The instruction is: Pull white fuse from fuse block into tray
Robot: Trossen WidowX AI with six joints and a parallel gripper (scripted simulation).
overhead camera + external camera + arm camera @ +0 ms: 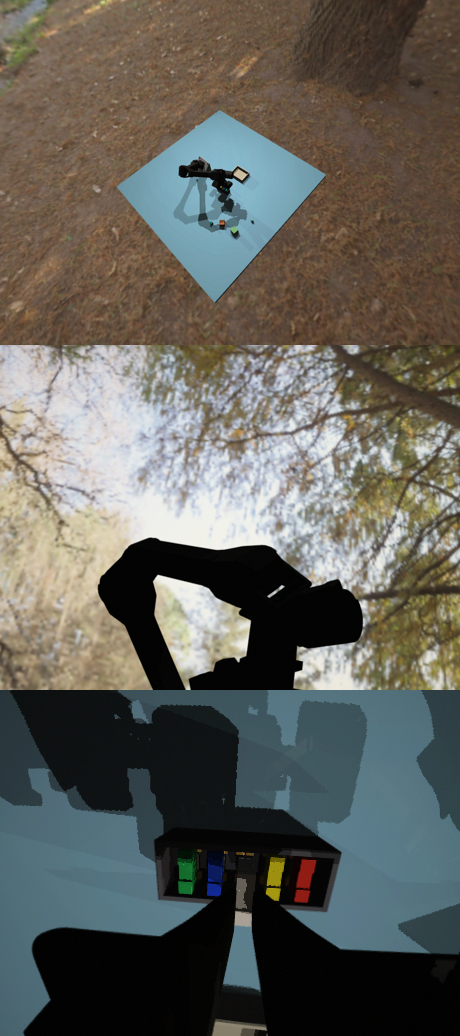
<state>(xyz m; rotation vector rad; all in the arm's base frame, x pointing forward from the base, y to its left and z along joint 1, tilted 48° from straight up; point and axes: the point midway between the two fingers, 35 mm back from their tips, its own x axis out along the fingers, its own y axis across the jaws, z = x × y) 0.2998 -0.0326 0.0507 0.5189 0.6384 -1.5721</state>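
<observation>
My gripper tip is now 20 cm to the right of the tan tray, 6 cm above it and 2 cm short of it.
</observation>
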